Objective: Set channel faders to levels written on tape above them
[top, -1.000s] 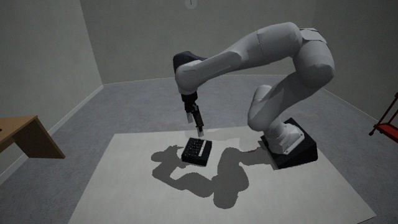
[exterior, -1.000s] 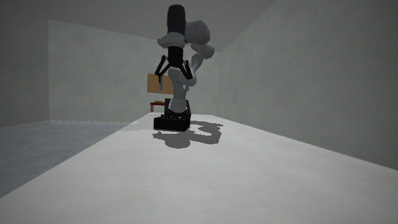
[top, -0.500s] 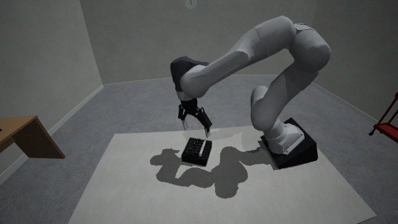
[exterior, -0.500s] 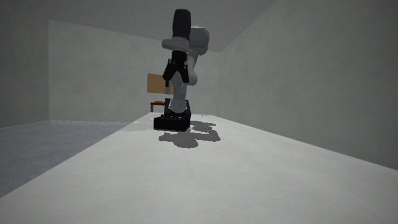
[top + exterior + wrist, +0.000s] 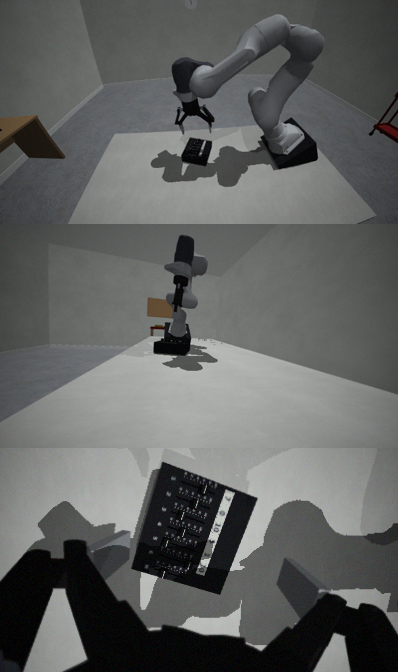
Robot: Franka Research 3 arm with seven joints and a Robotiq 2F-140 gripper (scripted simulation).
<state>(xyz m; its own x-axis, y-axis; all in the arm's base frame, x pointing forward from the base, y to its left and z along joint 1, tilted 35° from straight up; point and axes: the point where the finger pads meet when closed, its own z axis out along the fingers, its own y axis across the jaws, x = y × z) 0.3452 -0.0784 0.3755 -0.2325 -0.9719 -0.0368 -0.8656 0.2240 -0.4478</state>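
My hand is 130 mm above the channel 2 fader cap, 50 mm to the left of it and 10 mm past it. The rest, counted from my hand: channel 1 fader cap: 130 mm below, 70 mm to the right, 20 mm behind; then master fader cap: 130 mm below, 50 mm to the left, 50 mm ahead.
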